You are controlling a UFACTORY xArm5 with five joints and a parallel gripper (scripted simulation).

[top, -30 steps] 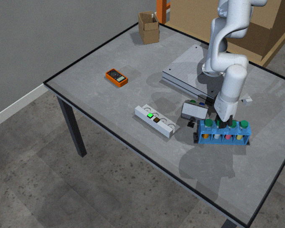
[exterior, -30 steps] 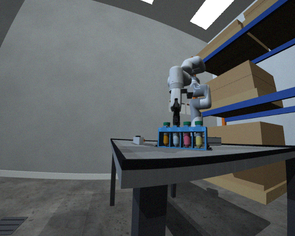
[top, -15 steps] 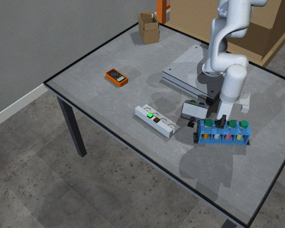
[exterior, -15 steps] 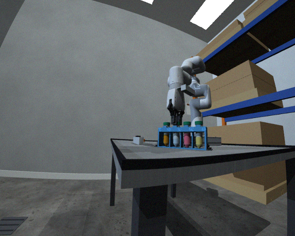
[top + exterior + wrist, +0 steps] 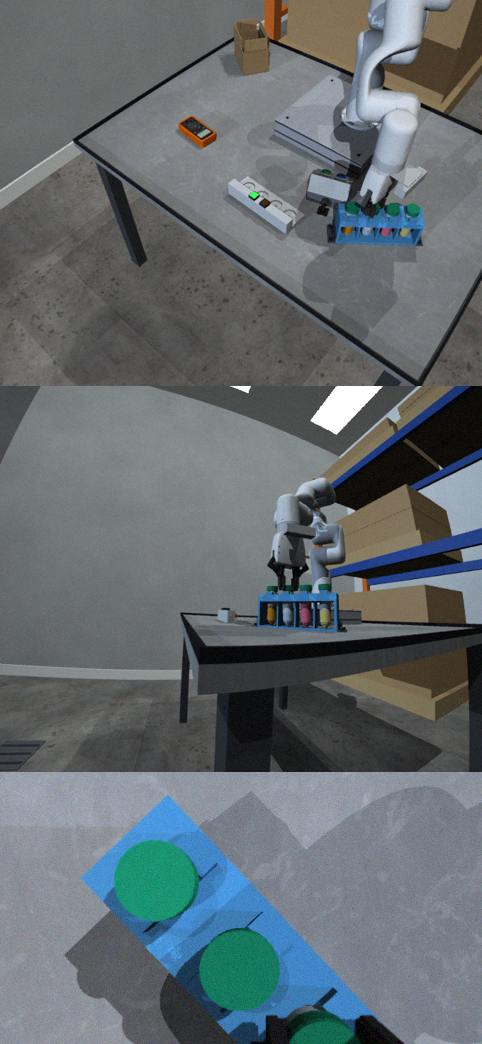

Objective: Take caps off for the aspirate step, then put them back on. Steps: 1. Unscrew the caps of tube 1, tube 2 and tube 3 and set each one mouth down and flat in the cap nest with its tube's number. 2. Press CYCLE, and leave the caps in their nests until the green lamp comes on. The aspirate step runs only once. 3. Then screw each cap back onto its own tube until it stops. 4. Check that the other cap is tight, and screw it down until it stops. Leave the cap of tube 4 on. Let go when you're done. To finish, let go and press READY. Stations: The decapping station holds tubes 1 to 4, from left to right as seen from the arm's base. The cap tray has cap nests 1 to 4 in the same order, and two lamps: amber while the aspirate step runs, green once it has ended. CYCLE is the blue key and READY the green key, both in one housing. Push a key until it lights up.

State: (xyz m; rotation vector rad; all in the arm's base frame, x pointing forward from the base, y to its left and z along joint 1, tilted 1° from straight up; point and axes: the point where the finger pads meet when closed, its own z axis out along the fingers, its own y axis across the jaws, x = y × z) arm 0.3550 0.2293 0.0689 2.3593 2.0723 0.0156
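My hand is 10 mm above the threaded neck. Round my hand: green key: 190 mm to the right, 80 mm behind, 60 mm below; then blue key: 140 mm to the right, 90 mm behind, 60 mm below; then key housing: 160 mm to the right, 80 mm below, 70 mm behind.
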